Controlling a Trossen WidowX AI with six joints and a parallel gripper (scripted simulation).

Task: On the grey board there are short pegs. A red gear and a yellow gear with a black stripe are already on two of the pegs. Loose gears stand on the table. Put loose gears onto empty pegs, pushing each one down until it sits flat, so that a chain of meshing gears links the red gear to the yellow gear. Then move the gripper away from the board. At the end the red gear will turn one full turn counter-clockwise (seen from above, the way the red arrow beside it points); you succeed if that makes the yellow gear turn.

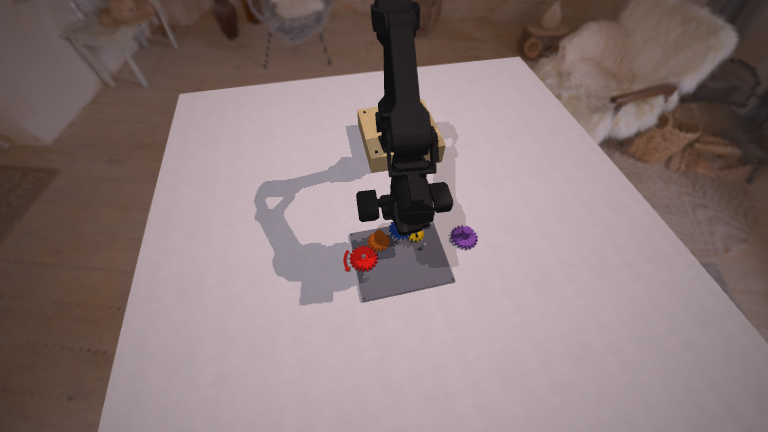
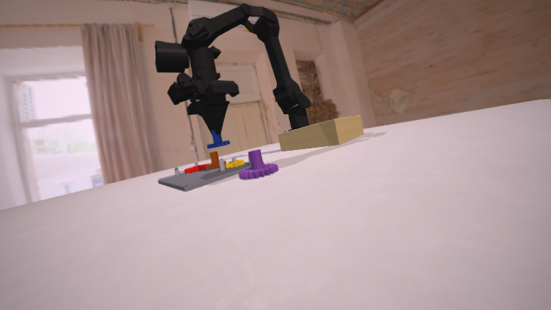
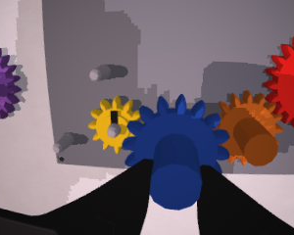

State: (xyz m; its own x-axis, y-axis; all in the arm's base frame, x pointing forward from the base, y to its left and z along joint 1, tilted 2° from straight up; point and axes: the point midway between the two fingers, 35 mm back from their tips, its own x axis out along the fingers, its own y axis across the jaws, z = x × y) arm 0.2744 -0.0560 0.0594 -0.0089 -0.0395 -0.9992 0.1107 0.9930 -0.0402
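Now: the yellow gear 10 mm behind my gripper tip, 40 mm to the left of it and 70 mm below it. The rest, counted from my gripper tip: orange gear 10 mm behind, 50 mm to the right, 60 mm below; red gear 20 mm ahead, 90 mm to the right, 70 mm below; blue gear 10 mm below.
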